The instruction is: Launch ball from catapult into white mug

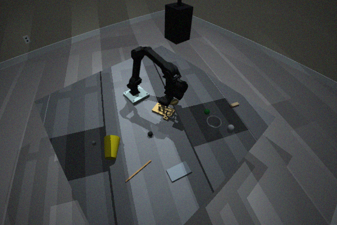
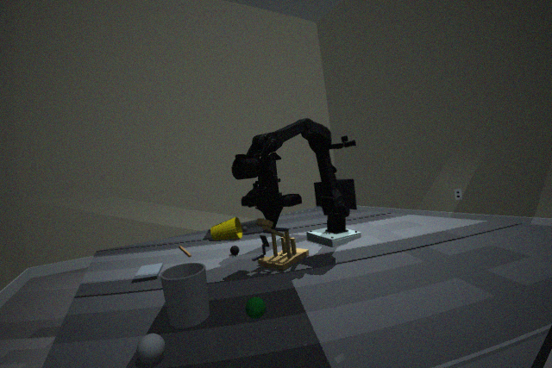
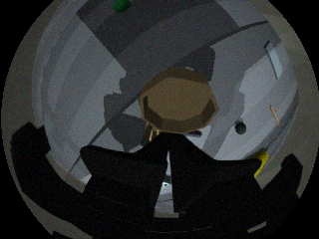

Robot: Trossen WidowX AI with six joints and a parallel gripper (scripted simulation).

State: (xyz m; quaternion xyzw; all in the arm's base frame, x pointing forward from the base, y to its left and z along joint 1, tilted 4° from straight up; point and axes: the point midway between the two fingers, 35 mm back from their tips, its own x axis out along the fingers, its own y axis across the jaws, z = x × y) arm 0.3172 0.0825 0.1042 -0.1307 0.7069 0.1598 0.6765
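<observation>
Right now my gripper tip is 1 cm to the left of the wooden catapult and 4 cm above it. The rest, counted from my gripper tip: green ball: 16 cm ahead, 21 cm to the left, 9 cm below; then black ball: 6 cm ahead, 20 cm to the right, 10 cm below; then white mug: 28 cm ahead, 13 cm to the left, 8 cm below.
</observation>
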